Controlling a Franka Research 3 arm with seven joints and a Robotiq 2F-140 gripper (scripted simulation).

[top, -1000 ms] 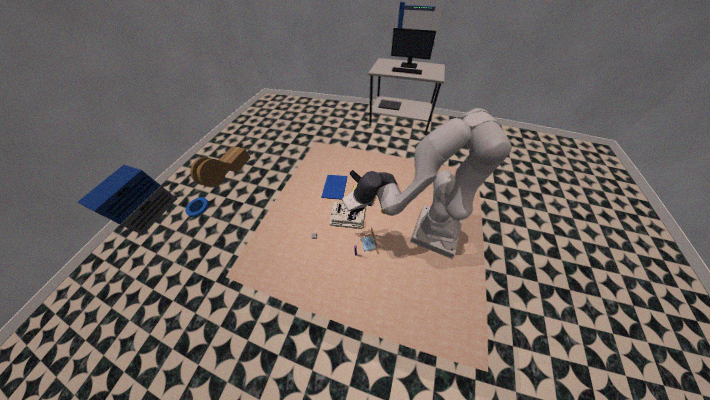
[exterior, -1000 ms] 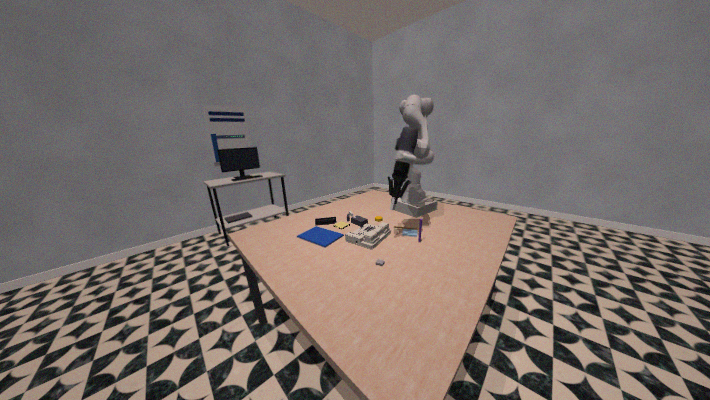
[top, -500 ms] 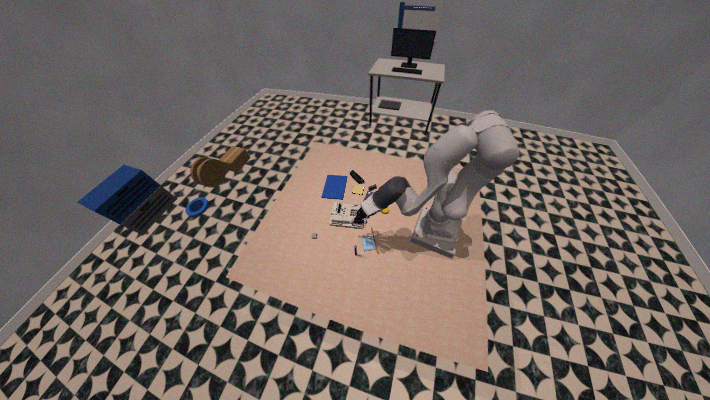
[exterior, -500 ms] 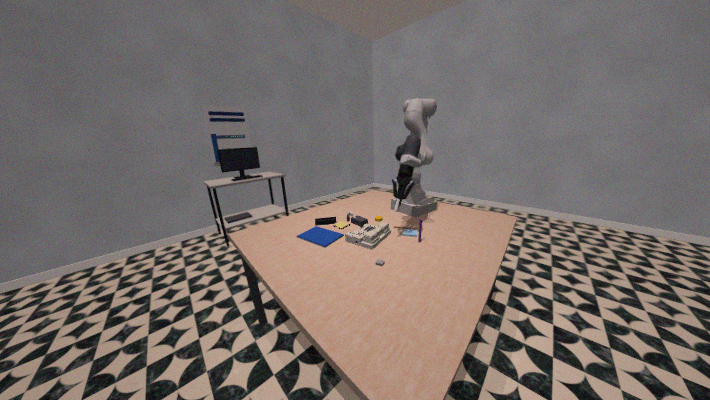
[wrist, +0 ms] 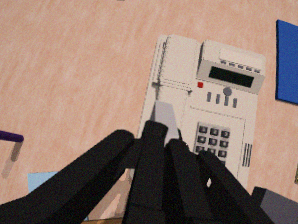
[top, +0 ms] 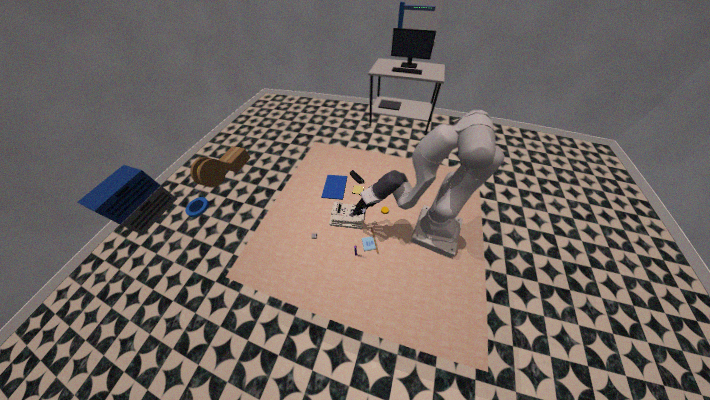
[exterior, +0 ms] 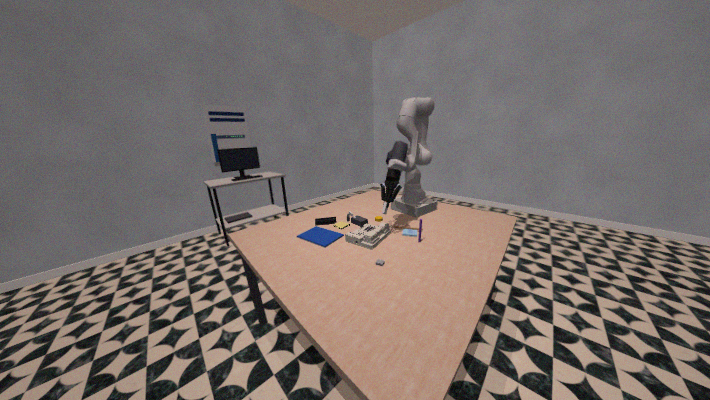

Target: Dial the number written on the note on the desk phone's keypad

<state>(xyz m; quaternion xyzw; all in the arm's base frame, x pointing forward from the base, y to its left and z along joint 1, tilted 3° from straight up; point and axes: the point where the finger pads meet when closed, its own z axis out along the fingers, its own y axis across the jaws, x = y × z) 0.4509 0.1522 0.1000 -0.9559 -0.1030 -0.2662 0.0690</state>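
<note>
Right now my hand is 50 mm short of the handset, 10 mm to the left of it and 120 mm above it. The rest, counted from my hand: pencil (160 mm behind, 40 mm to the left, 160 mm below); then purple pen (90 mm behind, 170 mm to the left, 110 mm below); then yellow disc (140 mm behind, 190 mm to the right, 160 mm below).
</note>
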